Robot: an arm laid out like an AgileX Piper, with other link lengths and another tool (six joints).
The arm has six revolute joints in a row. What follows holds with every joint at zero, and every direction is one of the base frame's.
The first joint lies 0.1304 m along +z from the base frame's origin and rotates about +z.
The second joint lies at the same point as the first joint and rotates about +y.
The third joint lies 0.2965 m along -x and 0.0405 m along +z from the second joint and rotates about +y.
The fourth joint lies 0.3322 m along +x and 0.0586 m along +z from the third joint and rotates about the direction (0.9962, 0, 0.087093).
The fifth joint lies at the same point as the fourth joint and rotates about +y.
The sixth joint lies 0.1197 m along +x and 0.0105 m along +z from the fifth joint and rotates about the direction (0.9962, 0, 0.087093).
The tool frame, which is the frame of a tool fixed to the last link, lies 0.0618 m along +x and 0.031 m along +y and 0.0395 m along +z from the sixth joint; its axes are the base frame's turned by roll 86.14, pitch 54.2 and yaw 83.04 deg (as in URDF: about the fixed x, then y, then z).
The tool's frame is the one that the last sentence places.
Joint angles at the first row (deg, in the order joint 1, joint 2, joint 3, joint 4, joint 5, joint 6):
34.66 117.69 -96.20 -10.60 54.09 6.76
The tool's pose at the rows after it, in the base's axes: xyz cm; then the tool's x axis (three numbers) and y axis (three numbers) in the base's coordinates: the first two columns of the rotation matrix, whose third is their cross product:
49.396, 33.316, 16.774, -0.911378, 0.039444, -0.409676, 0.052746, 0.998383, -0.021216
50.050, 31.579, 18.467, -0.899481, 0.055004, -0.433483, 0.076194, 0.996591, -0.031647
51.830, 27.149, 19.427, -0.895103, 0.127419, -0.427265, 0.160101, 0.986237, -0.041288
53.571, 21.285, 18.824, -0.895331, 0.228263, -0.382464, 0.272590, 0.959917, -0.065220
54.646, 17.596, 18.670, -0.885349, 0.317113, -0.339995, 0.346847, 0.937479, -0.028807
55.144, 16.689, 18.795, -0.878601, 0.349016, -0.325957, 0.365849, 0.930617, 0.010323
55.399, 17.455, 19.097, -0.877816, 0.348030, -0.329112, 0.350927, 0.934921, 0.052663
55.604, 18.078, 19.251, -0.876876, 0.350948, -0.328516, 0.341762, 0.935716, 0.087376
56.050, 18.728, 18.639, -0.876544, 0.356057, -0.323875, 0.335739, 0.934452, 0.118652
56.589, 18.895, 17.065, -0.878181, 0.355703, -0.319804, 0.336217, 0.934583, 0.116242
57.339, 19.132, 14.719, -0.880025, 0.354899, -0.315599, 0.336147, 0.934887, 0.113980
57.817, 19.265, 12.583, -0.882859, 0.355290, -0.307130, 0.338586, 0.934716, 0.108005
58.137, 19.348, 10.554, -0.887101, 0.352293, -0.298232, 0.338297, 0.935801, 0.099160
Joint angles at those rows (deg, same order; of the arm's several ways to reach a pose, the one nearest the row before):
34.55 115.05 -96.20 -14.04 55.29 6.70
33.17 113.27 -96.20 -15.41 56.26 6.70
28.70 112.01 -96.20 -15.47 58.21 6.59
22.69 112.07 -96.14 -14.61 61.19 6.42
17.88 112.07 -96.14 -10.89 61.76 5.27
16.10 112.07 -96.14 -8.25 60.91 4.24
16.10 112.07 -96.14 -6.07 59.13 3.09
16.10 112.19 -96.14 -4.18 57.75 2.29
16.10 113.16 -96.14 -2.35 55.86 1.66
16.10 114.94 -96.14 -2.35 54.37 1.72
16.10 117.57 -96.14 -2.35 52.02 1.78
16.10 119.86 -96.14 -2.41 50.36 1.95
16.10 121.98 -96.14 -2.52 48.99 1.95

